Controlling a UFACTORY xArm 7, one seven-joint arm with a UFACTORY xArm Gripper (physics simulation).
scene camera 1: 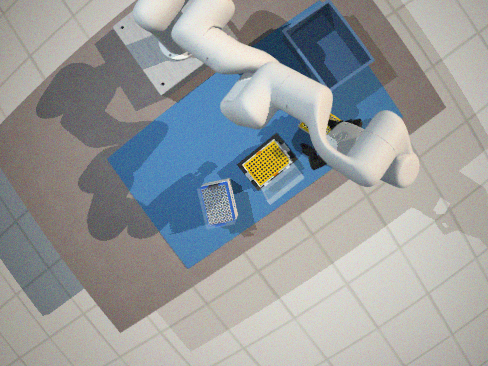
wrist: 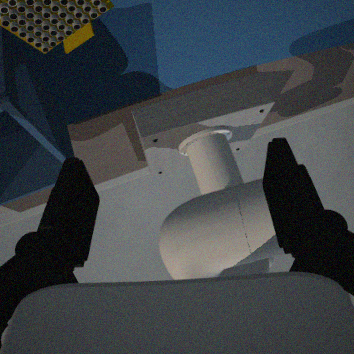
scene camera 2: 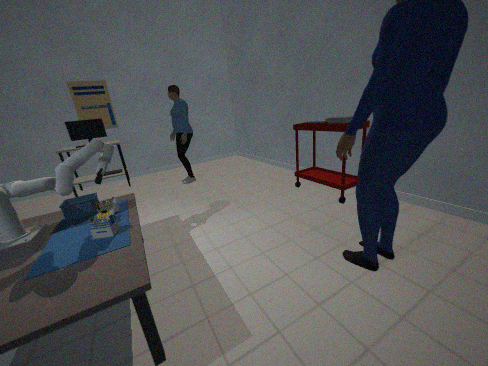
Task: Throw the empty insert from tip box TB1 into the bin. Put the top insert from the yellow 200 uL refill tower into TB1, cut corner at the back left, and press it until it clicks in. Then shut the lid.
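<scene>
The open tip box, which I take to be TB1 (scene camera 1: 242,166), stands on the blue mat with a yellow insert (scene camera 1: 267,162) with dark holes inside. Its clear lid (scene camera 1: 284,186) is folded out on the side away from the arm's base. The yellow refill tower (scene camera 1: 307,125) (wrist: 50,21) is partly hidden by the arm in scene camera 1; tip-filled holes show in the wrist view. The blue bin (scene camera 1: 352,75) (scene camera 2: 79,207) (wrist: 35,131) stands at the mat's corner. My gripper (scene camera 1: 332,139) (scene camera 2: 99,176) (wrist: 175,169) is open and empty, above the tower's area, tilted so the wrist view looks toward the arm's base.
A second tip box (scene camera 1: 218,204) with a blue rim and pale grid stands on the mat beside the open box. The arm's base plate (scene camera 1: 145,52) (wrist: 167,165) is at the table's edge. Two people (scene camera 2: 181,117) (scene camera 2: 410,110) and a red cart (scene camera 2: 325,176) are beyond the table.
</scene>
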